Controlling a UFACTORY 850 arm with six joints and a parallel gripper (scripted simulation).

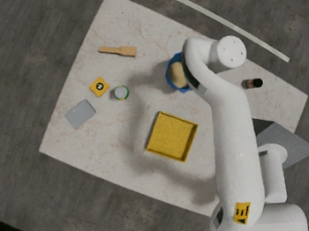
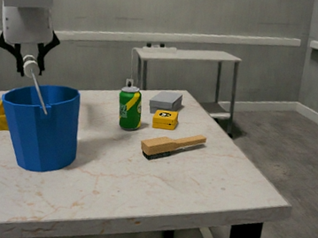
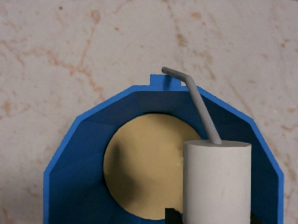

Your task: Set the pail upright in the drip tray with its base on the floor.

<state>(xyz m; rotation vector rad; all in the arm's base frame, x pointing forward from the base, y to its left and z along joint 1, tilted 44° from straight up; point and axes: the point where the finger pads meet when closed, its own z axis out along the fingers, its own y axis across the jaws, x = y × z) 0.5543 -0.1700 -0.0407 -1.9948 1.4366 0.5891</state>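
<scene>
The blue pail is 1 cm ahead of my hand and 9 cm below it. Round my hand: yellow drip tray (10 cm behind, 29 cm to the left, 22 cm below); white grip (1 cm ahead, 3 cm below); green can (22 cm ahead, 22 cm to the left, 17 cm below).
</scene>
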